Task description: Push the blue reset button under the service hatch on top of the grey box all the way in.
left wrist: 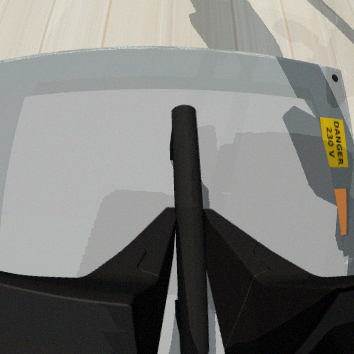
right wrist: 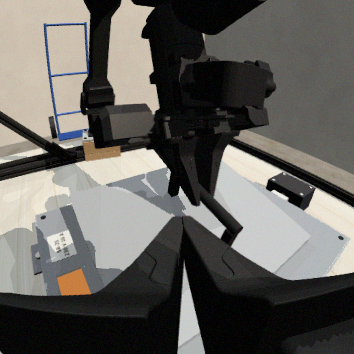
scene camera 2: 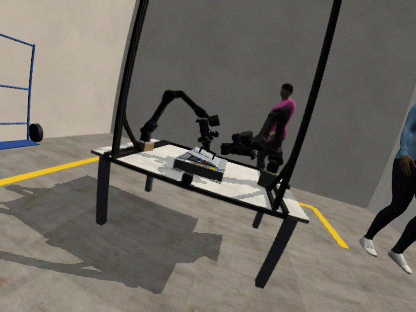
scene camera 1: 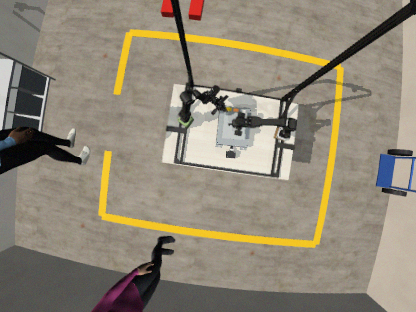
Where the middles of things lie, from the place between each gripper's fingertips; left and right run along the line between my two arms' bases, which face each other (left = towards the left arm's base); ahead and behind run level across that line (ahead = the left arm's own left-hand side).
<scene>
I see my right gripper 8 cm short of the service hatch point(left wrist: 93, 168), 8 cm to the right of it and 9 cm above it.
The service hatch is 2 cm below my left hand.
</scene>
